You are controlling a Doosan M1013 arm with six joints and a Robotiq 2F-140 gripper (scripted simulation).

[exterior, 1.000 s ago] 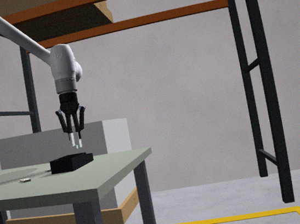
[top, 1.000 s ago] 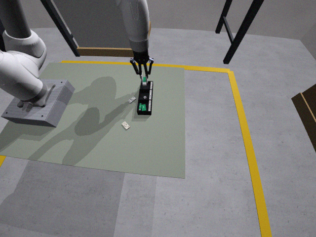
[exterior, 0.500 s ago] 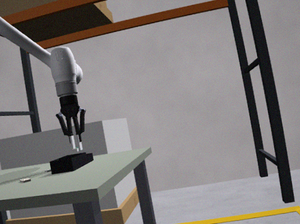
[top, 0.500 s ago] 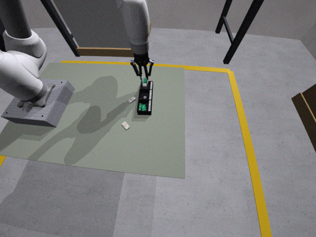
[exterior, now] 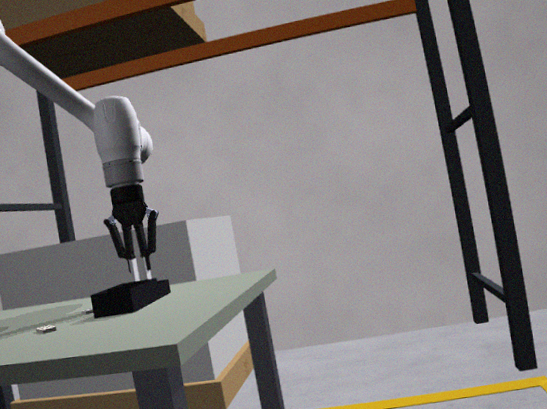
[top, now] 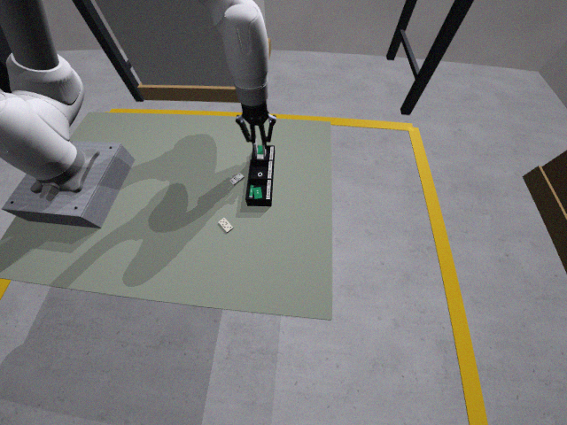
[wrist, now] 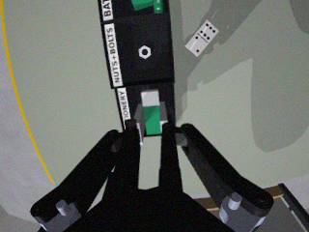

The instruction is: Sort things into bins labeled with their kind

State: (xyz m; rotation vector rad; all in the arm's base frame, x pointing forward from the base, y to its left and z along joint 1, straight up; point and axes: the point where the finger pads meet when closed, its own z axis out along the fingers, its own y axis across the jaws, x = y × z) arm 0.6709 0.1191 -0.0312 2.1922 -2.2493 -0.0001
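Now: hand 8 cm to the left of the nut and 5 cm above it. Also, from my hand: cylindrical battery (3 cm behind, 16 cm to the right, 5 cm below); then green battery (18 cm to the right, 5 cm below); then green-and-white stick (1 cm to the right, 3 cm below).
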